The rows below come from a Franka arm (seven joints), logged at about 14 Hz.
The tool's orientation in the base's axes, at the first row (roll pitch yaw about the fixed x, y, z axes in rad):
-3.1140 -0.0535 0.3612
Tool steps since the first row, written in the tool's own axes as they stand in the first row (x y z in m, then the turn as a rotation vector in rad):
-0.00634 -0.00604 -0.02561 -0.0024 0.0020 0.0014
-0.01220 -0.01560 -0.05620 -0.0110 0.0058 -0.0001
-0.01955 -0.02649 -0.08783 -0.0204 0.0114 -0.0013
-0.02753 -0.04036 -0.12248 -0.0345 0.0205 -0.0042
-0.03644 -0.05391 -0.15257 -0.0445 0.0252 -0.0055
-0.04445 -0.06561 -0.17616 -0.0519 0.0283 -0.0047
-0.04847 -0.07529 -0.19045 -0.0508 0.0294 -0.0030
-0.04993 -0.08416 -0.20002 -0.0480 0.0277 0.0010
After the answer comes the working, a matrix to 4 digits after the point.
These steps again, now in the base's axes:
-0.00910 0.00226 0.02539 -0.0015 -0.0027 -0.0016
-0.01919 0.00776 0.05588 -0.0082 -0.0093 -0.0006
-0.03119 0.01393 0.08736 -0.0151 -0.0179 -0.0001
-0.04496 0.02253 0.12190 -0.0251 -0.0315 0.0018
-0.05930 0.03070 0.15183 -0.0329 -0.0395 0.0024
-0.07188 0.03776 0.17527 -0.0386 -0.0450 0.0011
-0.07965 0.04475 0.18959 -0.0371 -0.0455 -0.0005
-0.08454 0.05209 0.19931 -0.0350 -0.0428 -0.0043

The tool's axes in the first row as the columns of a matrix, in the base's axes (rounded; the answer above uses it unrounded):
0.9341 0.3546 0.0403
0.3529 -0.9346 0.0447
0.0535 -0.0275 -0.9982

